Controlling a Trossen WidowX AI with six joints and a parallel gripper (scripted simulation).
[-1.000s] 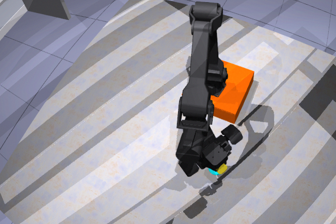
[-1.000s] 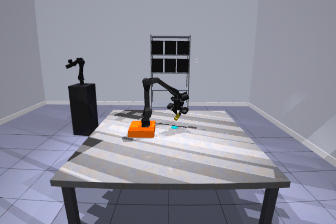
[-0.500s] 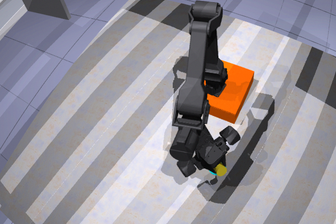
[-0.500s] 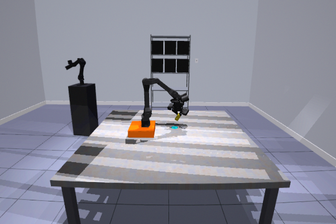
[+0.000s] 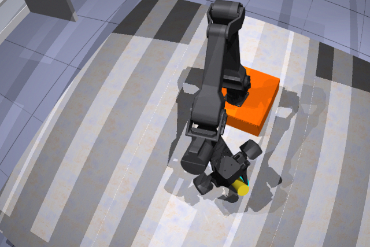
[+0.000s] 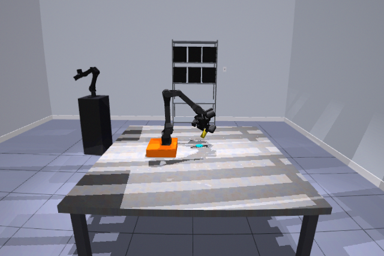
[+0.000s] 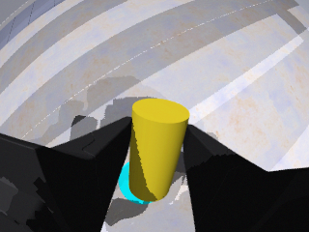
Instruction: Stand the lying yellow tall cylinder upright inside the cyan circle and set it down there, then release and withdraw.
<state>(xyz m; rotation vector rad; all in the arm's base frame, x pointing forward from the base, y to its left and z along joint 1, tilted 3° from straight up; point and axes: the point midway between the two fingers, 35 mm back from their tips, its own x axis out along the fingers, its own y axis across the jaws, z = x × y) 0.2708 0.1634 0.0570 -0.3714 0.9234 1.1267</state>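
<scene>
Right now my gripper tip is 4 cm past the cyan circle, 3 cm to the left of it and 11 cm above it. Round my gripper tip: yellow tall cylinder: 1 cm behind, 1 cm to the right, 1 cm below.
</scene>
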